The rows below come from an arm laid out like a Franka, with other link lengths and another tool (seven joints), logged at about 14 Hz.
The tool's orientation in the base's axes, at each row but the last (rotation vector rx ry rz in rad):
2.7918 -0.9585 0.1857
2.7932 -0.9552 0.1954
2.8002 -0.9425 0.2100
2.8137 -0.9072 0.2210
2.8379 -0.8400 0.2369
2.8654 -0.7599 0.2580
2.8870 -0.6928 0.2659
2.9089 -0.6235 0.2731
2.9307 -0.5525 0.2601
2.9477 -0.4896 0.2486
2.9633 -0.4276 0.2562
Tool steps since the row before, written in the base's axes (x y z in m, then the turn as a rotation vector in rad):
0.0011 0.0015 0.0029 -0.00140 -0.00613 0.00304
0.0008 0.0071 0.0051 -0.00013 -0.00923 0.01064
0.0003 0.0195 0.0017 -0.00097 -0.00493 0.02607
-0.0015 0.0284 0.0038 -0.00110 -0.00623 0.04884
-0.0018 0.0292 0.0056 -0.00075 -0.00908 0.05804
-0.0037 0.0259 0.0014 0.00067 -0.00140 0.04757
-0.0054 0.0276 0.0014 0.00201 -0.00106 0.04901
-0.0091 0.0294 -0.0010 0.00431 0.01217 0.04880
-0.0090 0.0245 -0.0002 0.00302 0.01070 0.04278
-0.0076 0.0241 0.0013 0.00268 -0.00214 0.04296
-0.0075 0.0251 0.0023 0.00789 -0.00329 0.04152
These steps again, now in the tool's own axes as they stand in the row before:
0.0005 -0.0015 -0.0031 0.00309 0.00602 -0.00174
-0.0026 -0.0053 -0.0064 0.00731 0.00863 -0.00840
-0.0108 -0.0152 -0.0058 0.00706 0.00769 -0.02441
-0.0165 -0.0213 -0.0099 0.01211 0.01157 -0.04631
-0.0156 -0.0225 -0.0117 0.01573 0.01484 -0.05463
-0.0152 -0.0202 -0.0071 0.01113 0.00634 -0.04584
-0.0164 -0.0216 -0.0075 0.01246 0.00558 -0.04712
-0.0198 -0.0228 -0.0059 0.00932 -0.00733 -0.04907
-0.0168 -0.0192 -0.0054 0.00746 -0.00617 -0.04313
-0.0143 -0.0199 -0.0064 0.01113 0.00599 -0.04120
-0.0134 -0.0214 -0.0073 0.01609 0.00541 -0.03884

